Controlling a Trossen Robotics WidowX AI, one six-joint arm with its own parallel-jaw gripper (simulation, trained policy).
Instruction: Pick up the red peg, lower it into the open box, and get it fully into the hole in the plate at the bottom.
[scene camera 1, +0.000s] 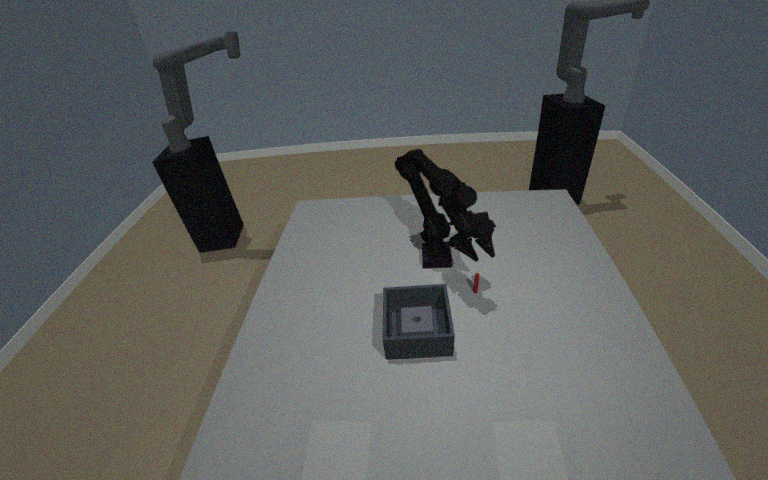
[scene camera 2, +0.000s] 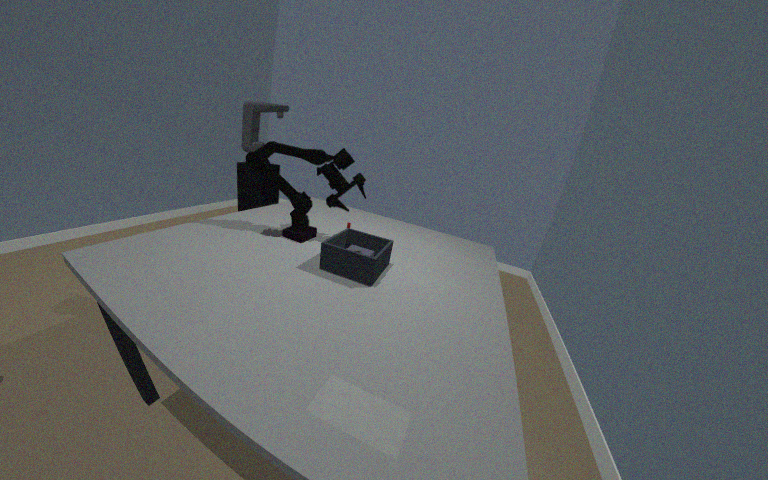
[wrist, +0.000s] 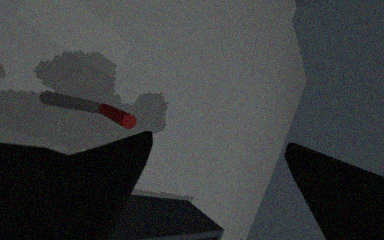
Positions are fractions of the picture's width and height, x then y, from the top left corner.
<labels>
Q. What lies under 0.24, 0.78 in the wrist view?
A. My gripper.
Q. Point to a light plate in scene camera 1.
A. At 0.54, 0.67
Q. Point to my gripper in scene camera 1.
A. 0.63, 0.54
</labels>
